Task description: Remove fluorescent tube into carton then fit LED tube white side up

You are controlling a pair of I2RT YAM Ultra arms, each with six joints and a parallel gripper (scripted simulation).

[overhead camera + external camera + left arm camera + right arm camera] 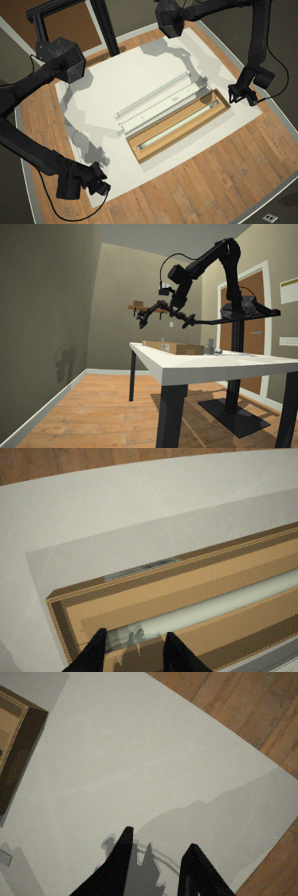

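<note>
Right now the LED tube is 350 mm behind my right hand, 450 mm to the left of it and 170 mm below it. Round my right hand: brown carton 90 mm behind, 490 mm to the left, 160 mm below; old fluorescent tube 90 mm behind, 490 mm to the left, 160 mm below.
The LED tube is 32 cm behind my left hand, 30 cm to the right of it and 17 cm below it. The rest, counted from my left hand: brown carton (6 cm behind, 25 cm to the right, 16 cm below); old fluorescent tube (6 cm behind, 25 cm to the right, 17 cm below).
</note>
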